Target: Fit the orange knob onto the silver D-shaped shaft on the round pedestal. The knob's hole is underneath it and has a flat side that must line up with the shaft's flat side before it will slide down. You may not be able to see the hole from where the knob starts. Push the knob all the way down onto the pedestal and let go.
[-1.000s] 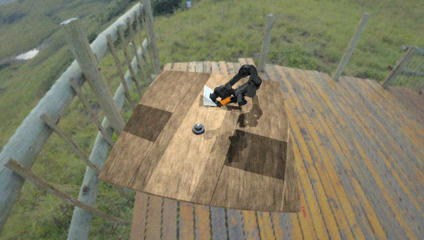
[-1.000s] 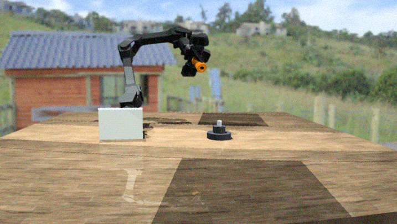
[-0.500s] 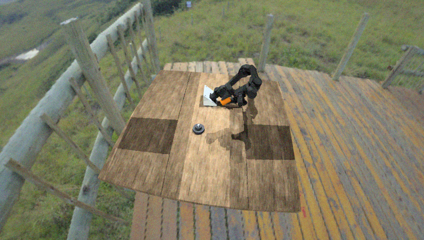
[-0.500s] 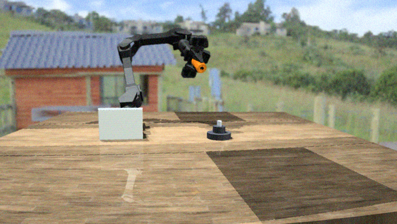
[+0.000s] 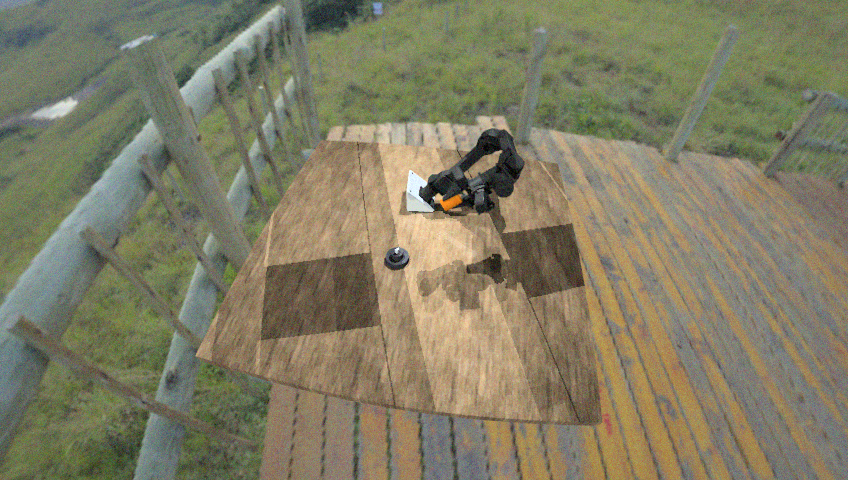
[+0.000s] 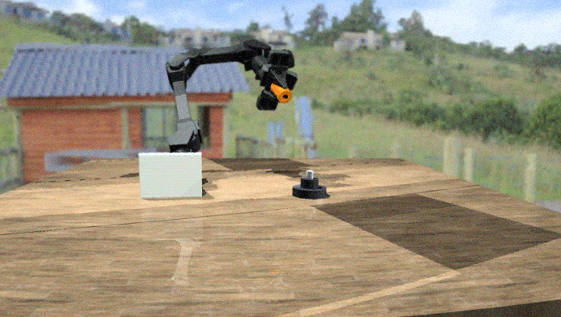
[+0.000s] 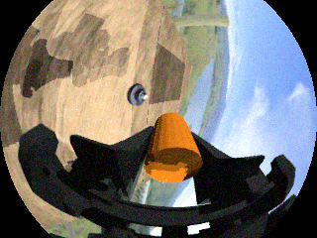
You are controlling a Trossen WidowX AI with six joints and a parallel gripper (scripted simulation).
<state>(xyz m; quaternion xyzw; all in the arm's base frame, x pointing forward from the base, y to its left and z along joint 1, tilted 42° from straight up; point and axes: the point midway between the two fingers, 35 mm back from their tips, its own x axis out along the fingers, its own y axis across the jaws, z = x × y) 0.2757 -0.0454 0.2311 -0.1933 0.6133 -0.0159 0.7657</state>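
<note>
The orange knob lies 30 mm to the left of my gripper tip, 20 mm above it and 10 mm behind it. Round my gripper tip: round pedestal (220 mm below, 160 mm to the right, 50 mm ahead).
</note>
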